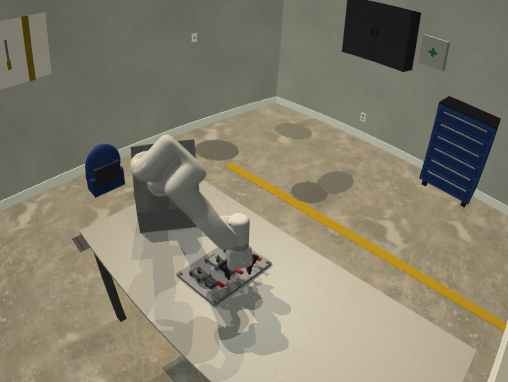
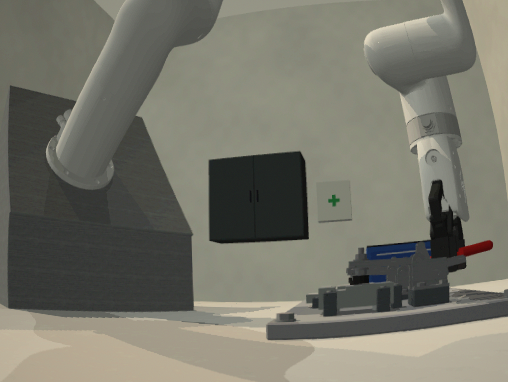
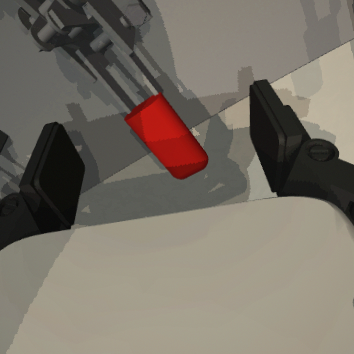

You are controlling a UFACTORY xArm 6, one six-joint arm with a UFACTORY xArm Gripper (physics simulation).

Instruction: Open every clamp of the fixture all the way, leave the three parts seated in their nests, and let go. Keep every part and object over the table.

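Where they show: gripper, between the fingertips: (image 1: 238,275) (image 2: 450,271) (image 3: 158,125); arm's base, origin of its link: (image 2: 79,161).
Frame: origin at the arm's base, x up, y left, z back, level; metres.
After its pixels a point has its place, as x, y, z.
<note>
The grey fixture plate (image 1: 196,287) {-0.215, -0.194, -0.441} (image 2: 320,330) {-0.222, -0.202, -0.366} lies on the table with three clamps, whose red handles all point outward. The near clamp (image 2: 425,267) {-0.178, -0.150, -0.467} has its arm level, its black tip over a grey-green part (image 2: 352,297) {-0.199, -0.158, -0.394} between dark nest blocks. Its red handle (image 1: 220,284) {-0.163, -0.143, -0.529} (image 2: 476,248) {-0.166, -0.151, -0.524} is low. The middle red handle (image 1: 239,271) {-0.167, -0.033, -0.531} (image 3: 167,137) {-0.167, -0.030, -0.524} lies between the spread fingers of my gripper (image 1: 238,273) {-0.187, -0.038, -0.530} (image 2: 447,250) {-0.187, -0.038, -0.530} (image 3: 158,125) {-0.187, -0.038, -0.530}, which is open, with gaps on both sides. The far red handle (image 1: 258,259) {-0.162, 0.070, -0.545} shows beyond it. The other two parts cannot be made out.
The pale table (image 1: 350,320) {-0.229, 0.087, -1.020} carries the plate and the arm's dark pedestal (image 1: 162,215) {-0.137, -0.044, -0.055} (image 2: 100,265) {-0.163, -0.027, -0.066}. Neighbouring clamps stand close on both sides of my fingers. A blue drawer cabinet (image 1: 460,150), a black wall cabinet (image 1: 381,35) (image 2: 257,197) and a blue bin-like object (image 1: 104,170) are away from the table.
</note>
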